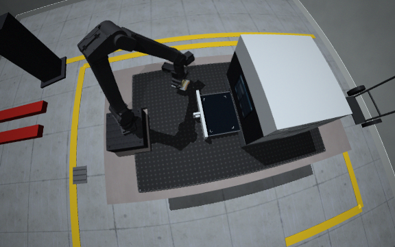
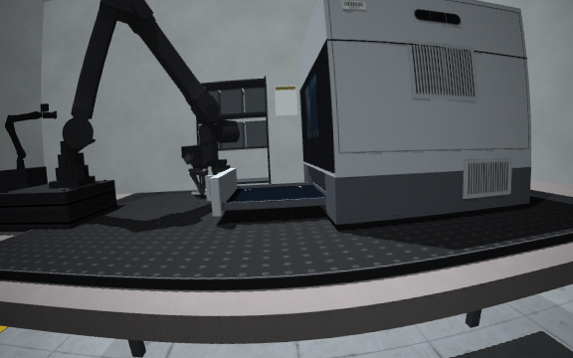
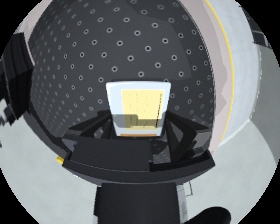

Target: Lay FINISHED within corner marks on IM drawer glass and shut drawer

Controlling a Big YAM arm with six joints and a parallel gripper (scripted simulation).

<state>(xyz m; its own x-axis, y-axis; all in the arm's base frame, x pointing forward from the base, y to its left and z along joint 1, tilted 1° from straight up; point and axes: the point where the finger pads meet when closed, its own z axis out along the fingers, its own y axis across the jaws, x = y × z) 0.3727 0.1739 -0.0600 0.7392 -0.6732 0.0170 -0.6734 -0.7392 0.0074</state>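
The drawer is 290 mm to the right of my hand, 150 mm ahead of it and 40 mm above it. Round my hand: finished cassette 10 mm ahead.
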